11 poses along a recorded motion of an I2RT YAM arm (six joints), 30 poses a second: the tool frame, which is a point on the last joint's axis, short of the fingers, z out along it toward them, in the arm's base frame.
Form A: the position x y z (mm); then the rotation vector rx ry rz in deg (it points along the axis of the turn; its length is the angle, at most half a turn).
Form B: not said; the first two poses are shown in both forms.
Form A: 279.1 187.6 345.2 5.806 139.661 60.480
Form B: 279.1 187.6 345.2 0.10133 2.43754 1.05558
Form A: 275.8 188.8 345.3 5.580 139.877 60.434
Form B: 275.8 188.8 345.3 0.09739 2.44131 1.05477
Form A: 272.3 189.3 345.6 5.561 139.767 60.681
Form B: 272.3 189.3 345.6 0.09706 2.43939 1.05908
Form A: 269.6 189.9 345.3 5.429 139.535 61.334
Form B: 269.6 189.9 345.3 0.09475 2.43535 1.07048
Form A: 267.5 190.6 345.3 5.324 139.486 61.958
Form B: 267.5 190.6 345.3 0.09292 2.43449 1.08137
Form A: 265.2 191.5 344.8 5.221 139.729 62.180
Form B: 265.2 191.5 344.8 0.09112 2.43873 1.08525
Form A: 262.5 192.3 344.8 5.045 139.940 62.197
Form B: 262.5 192.3 344.8 0.08805 2.44241 1.08554
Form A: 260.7 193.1 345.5 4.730 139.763 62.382
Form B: 260.7 193.1 345.5 0.08255 2.43932 1.08877
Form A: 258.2 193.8 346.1 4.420 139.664 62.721
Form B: 258.2 193.8 346.1 0.07714 2.43760 1.09469
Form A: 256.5 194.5 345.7 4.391 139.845 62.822
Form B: 256.5 194.5 345.7 0.07664 2.44076 1.09645
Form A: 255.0 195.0 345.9 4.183 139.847 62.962
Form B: 255.0 195.0 345.9 0.07301 2.44079 1.09889
